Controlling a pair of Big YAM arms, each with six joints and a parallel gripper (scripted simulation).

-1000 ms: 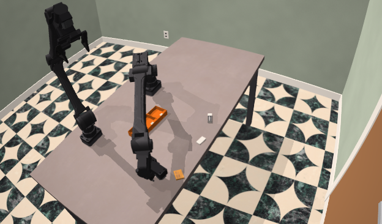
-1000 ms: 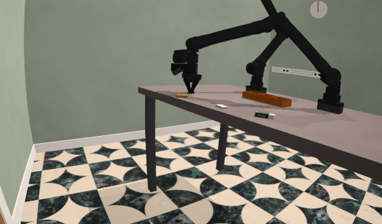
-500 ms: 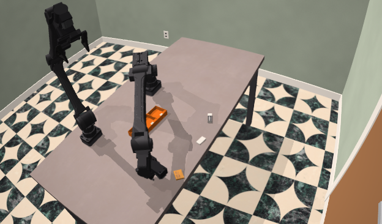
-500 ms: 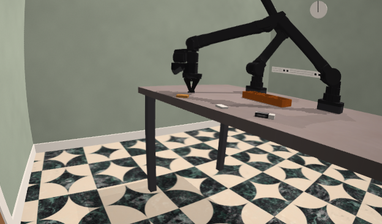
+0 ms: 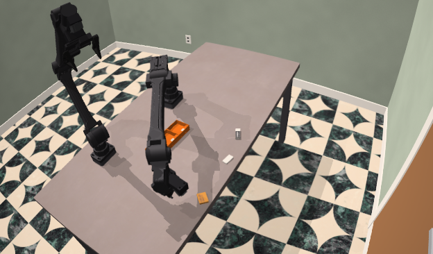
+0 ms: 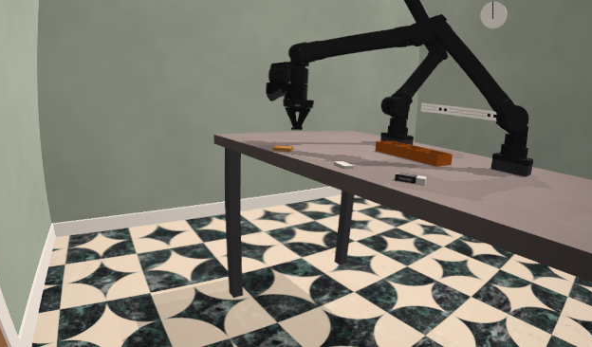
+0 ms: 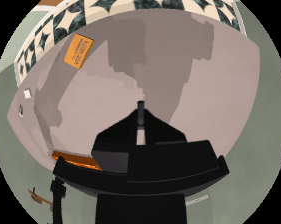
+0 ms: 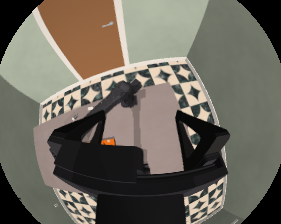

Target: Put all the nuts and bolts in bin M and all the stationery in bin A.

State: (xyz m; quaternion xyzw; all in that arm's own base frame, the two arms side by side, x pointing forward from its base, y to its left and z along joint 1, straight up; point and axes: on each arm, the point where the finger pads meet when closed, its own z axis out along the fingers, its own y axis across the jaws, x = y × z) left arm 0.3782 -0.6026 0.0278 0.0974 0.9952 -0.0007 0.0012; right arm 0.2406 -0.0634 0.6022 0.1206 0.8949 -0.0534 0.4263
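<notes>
Now: the brass nut 27 cm behind my left hand, 18 cm to the left of it and 5 cm below it. The rest, counted from my left hand: orange notepad 10 cm to the left, 9 cm ahead, 5 cm below; then black bolt 1 cm behind; then white eraser 33 cm to the left, 6 cm below, 5 cm ahead.
</notes>
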